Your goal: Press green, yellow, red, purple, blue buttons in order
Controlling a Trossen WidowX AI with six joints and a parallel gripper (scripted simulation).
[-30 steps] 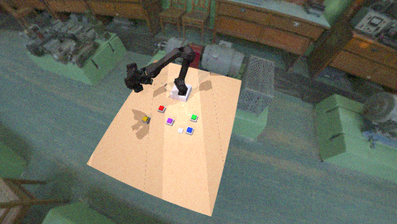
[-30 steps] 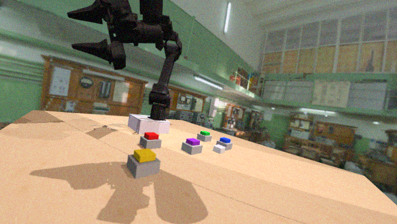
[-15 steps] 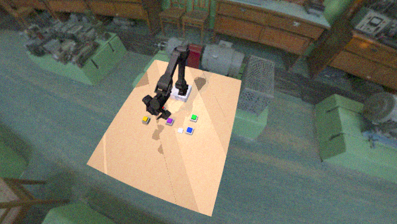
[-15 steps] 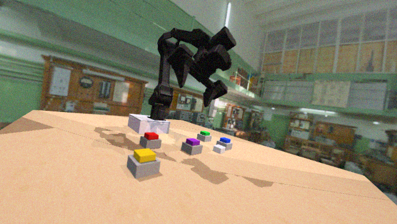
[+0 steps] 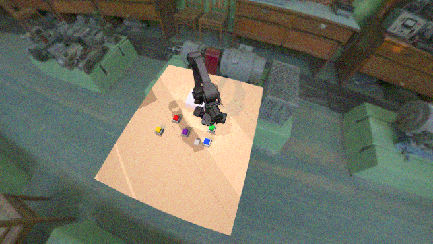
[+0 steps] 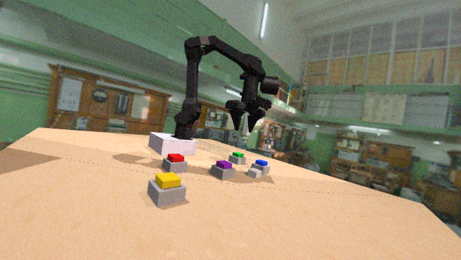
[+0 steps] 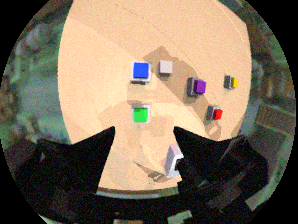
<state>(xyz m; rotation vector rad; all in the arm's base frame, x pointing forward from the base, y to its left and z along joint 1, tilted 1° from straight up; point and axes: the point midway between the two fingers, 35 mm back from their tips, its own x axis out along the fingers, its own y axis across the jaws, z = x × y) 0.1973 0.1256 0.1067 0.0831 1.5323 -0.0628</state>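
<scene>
The green button is 10 mm behind my gripper tip, 10 mm to the left of it and 90 mm below it. Round my gripper tip: purple button (60 mm ahead, 160 mm to the right, 90 mm below); blue button (100 mm ahead, 90 mm below); white block (110 mm ahead, 70 mm to the right, 120 mm below).
</scene>
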